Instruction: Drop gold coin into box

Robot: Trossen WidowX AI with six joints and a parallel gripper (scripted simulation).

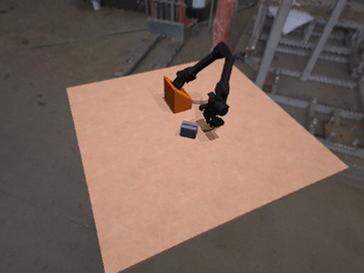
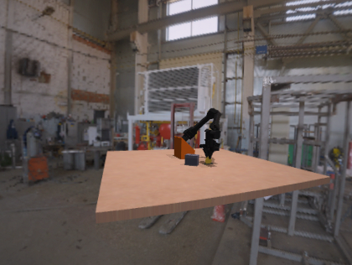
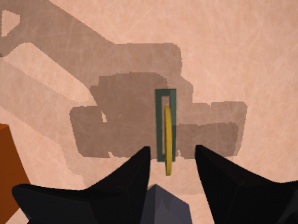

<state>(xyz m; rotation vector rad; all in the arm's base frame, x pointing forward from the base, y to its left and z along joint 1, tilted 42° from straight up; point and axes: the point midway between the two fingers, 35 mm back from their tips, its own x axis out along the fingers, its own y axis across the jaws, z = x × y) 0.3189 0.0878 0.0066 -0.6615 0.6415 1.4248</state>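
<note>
The gold coin lies 1 cm below my gripper tip.
</note>
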